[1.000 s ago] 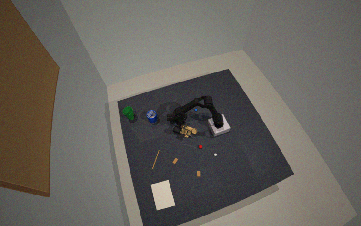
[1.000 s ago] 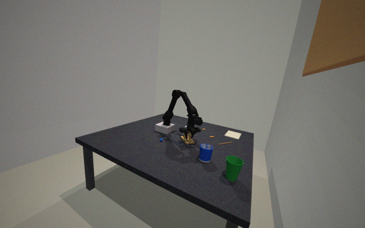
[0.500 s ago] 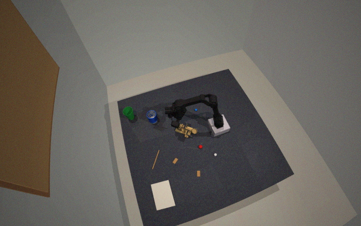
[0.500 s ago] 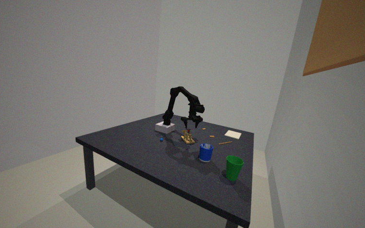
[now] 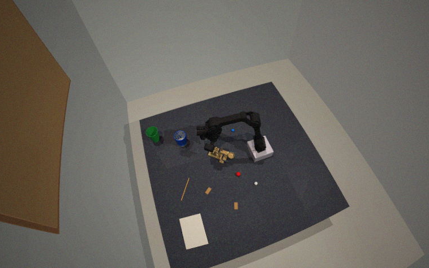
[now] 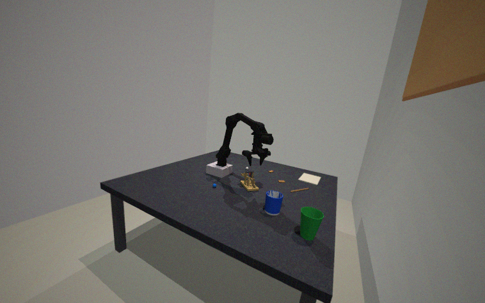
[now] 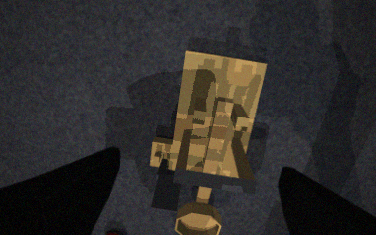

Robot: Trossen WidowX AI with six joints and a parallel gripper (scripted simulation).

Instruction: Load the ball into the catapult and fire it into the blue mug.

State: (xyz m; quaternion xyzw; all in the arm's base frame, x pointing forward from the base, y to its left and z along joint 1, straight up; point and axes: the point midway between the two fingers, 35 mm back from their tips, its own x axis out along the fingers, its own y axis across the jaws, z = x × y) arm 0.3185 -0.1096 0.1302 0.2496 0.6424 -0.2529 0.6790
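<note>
The red ball lies 10 cm behind my gripper tip, 22 cm to the left of it and 15 cm below it. Round my gripper tip: wooden catapult 5 cm behind, 5 cm to the left, 11 cm below; then blue mug 20 cm ahead, 21 cm to the right, 13 cm below; then blue ball 22 cm behind, 14 cm to the right, 15 cm below.
</note>
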